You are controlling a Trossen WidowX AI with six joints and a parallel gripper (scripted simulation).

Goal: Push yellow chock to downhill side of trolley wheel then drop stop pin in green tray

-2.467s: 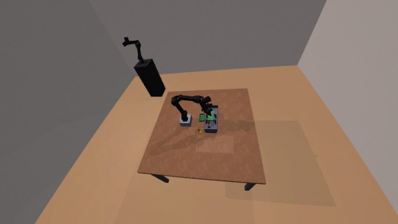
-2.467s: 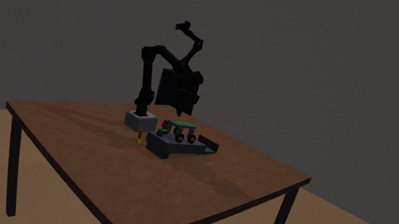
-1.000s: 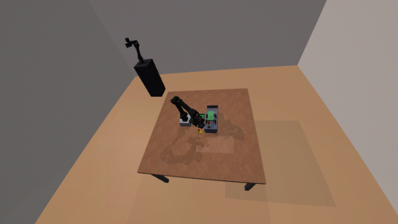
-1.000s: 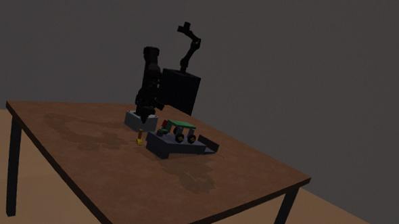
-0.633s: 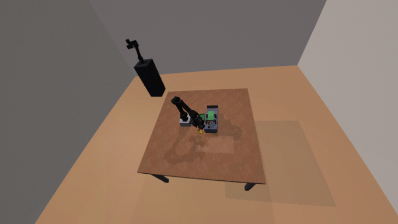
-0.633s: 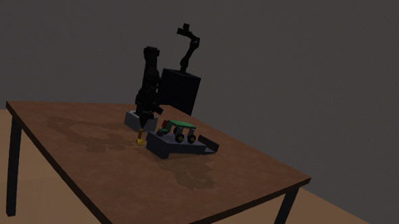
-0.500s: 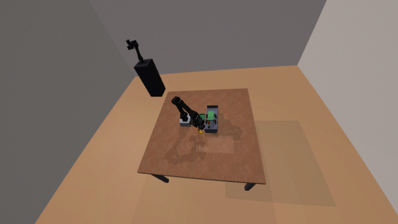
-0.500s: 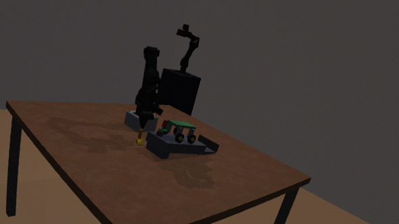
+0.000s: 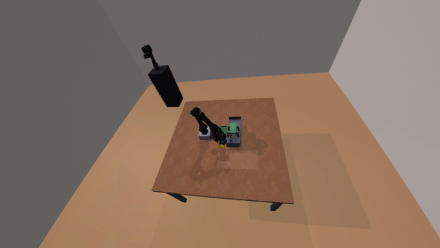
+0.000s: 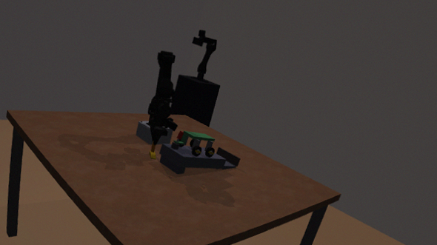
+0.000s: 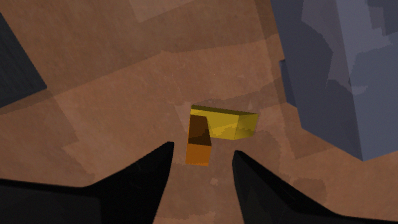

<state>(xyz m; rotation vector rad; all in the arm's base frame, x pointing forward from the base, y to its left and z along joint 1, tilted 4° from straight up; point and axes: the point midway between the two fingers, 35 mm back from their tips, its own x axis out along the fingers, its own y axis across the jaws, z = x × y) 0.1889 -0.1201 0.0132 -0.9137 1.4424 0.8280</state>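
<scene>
Now: the yellow-orange chock 2 cm ahead of my gripper tip, 1 cm to the right of it and 4 cm below it. Round my gripper tip: stop pin: 13 cm ahead, 3 cm to the left, 7 cm above; grey ramp: 14 cm ahead, 14 cm to the left, 1 cm below; trolley: 14 cm ahead, 13 cm to the left, 5 cm above.
</scene>
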